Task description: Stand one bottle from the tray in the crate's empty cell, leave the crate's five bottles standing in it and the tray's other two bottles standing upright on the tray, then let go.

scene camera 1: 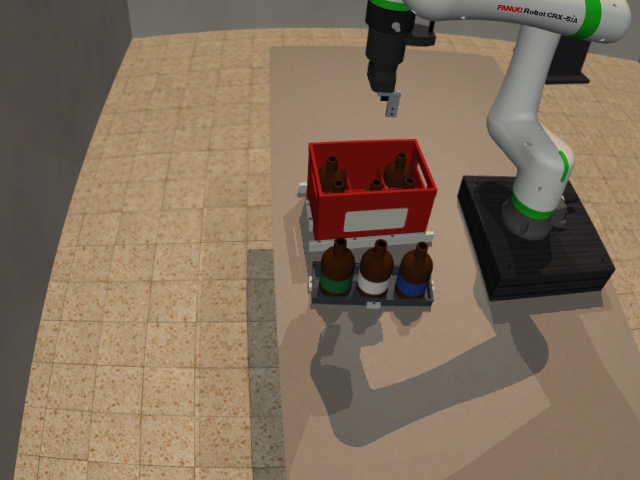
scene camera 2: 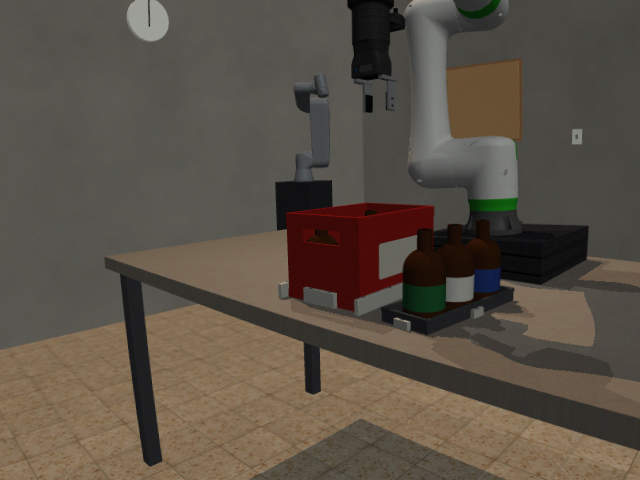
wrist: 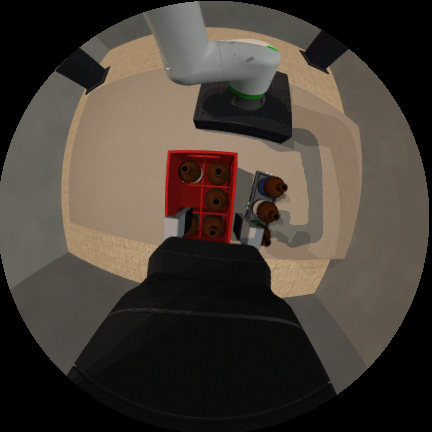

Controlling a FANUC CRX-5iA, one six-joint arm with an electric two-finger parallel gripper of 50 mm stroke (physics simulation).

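Where they show: gripper, fingertip midpoint: [scene camera 1: 388, 108] [scene camera 2: 379, 111] [wrist: 212, 218]; arm's base, origin of the base link: [scene camera 1: 526, 219] [scene camera 2: 493, 232] [wrist: 244, 95].
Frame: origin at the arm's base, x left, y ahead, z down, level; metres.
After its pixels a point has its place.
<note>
Three brown bottles stand upright on the dark tray [scene camera 1: 351, 301] {y 0.500, x 0.067, z 0.073 m} [scene camera 2: 444, 320] {y 0.540, x 0.055, z 0.073 m}: green-labelled [scene camera 1: 338, 260] {y 0.527, x 0.028, z -0.035 m} [scene camera 2: 424, 268] {y 0.553, x 0.022, z -0.014 m}, white-labelled [scene camera 1: 376, 264] {y 0.451, x 0.056, z -0.032 m} [scene camera 2: 455, 258] {y 0.470, x 0.048, z -0.018 m} and blue-labelled [scene camera 1: 415, 267] {y 0.371, x 0.084, z -0.030 m} [scene camera 2: 484, 253] {y 0.386, x 0.077, z -0.015 m} [wrist: 272, 186] {y 0.353, x 0.044, z -0.034 m}. The red crate [scene camera 1: 330, 219] {y 0.501, x -0.108, z -0.011 m} [scene camera 2: 323, 268] {y 0.515, x -0.198, z 0.015 m} [wrist: 233, 190] {y 0.358, x -0.089, z -0.088 m} has six cells; several brown bottles stand in it. Its empty cell [wrist: 187, 197] {y 0.376, x -0.245, z 0.079 m} is the middle one of the back row, between two bottles. My gripper [scene camera 1: 390, 110] {y 0.383, x -0.142, z -0.289 m} [scene camera 2: 379, 110] {y 0.383, x -0.142, z -0.289 m} [wrist: 212, 218] {y 0.383, x -0.142, z -0.289 m} is open and empty, high above the crate's back. In the wrist view its fingers partly hide a crate bottle and the green-labelled bottle.
Pale stop blocks [scene camera 1: 372, 241] {y 0.398, x -0.081, z 0.066 m} [scene camera 2: 319, 297] {y 0.527, x -0.201, z 0.070 m} stand around the crate and at the tray's edges. The tray is close in front of the crate. The arm's black base [scene camera 1: 547, 263] {y 0.024, x 0.150, z -0.007 m} [scene camera 2: 563, 253] {y 0.030, x 0.184, z 0.038 m} [wrist: 240, 127] {y 0.132, x -0.028, z 0.029 m} stands on the table [scene camera 1: 310, 93] {y 0.363, x -0.749, z 0.087 m} to the right of the crate in scene camera 1.
</note>
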